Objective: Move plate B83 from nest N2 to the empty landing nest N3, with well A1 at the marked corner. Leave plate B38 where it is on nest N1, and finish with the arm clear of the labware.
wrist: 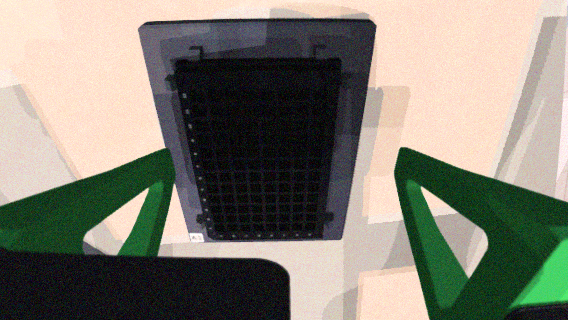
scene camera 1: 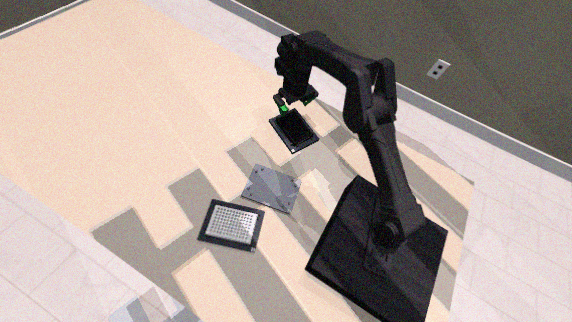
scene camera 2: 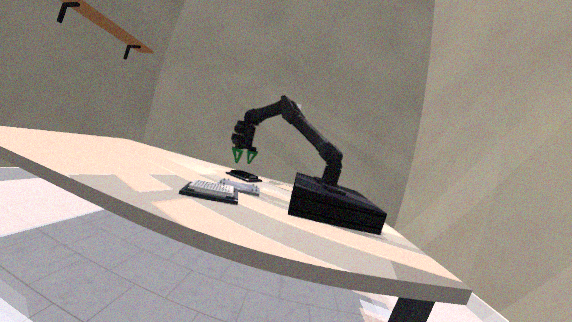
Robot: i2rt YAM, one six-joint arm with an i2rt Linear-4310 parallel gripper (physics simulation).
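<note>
A black well plate [scene camera 1: 295, 127] [scene camera 2: 243, 174] [wrist: 265, 150] sits on a dark nest [scene camera 1: 291, 145] [wrist: 225, 35], farthest from the white plate. A white corner label [wrist: 196, 237] is at that nest's lower left in the wrist view. My gripper [scene camera 1: 295, 106] [scene camera 2: 244, 162] [wrist: 284, 160] is open and empty above the black plate. In the wrist view its fingertips lie either side of the plate, which is slightly left of their middle and nearly square to them. An empty grey nest [scene camera 1: 272, 187] [scene camera 2: 245, 187] lies between the plates. A white plate [scene camera 1: 231, 224] [scene camera 2: 212, 187] sits on another dark nest [scene camera 1: 225, 245]. Plate names are not legible.
The arm's black base block [scene camera 1: 345, 240] [scene camera 2: 335, 207] stands beside the nests. The table's edge [scene camera 2: 240, 255] runs past the white plate's side. A wall shelf [scene camera 2: 107, 25] hangs far off at the upper left in the second scene view. Patchy shadows cross the table.
</note>
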